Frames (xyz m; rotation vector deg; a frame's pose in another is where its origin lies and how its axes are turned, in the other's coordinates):
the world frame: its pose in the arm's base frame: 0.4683 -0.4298 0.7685 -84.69 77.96 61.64
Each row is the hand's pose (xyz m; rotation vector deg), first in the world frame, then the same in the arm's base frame.
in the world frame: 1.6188 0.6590 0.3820 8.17 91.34 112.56
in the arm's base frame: -0.1380 -0.5590 -0.9097 1.39 -121.58 -7.63
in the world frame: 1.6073 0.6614 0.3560 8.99 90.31 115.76
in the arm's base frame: -0.1395 -0.5808 -0.8914 -2.02 -121.02 -8.11
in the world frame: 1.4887 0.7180 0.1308 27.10 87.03 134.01
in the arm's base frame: -0.1895 -0.7668 -0.7156 -27.00 -120.22 -0.86
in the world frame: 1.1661 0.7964 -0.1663 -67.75 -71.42 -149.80
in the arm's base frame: -0.2665 -0.9657 -0.3245 -65.79 -121.06 13.80
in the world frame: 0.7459 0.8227 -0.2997 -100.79 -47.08 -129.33
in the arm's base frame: -0.3042 -0.9772 0.1154 -95.95 -125.71 32.85
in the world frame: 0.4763 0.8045 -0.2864 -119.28 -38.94 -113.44
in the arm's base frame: -0.2986 -0.8877 0.3707 -107.85 -130.01 48.77
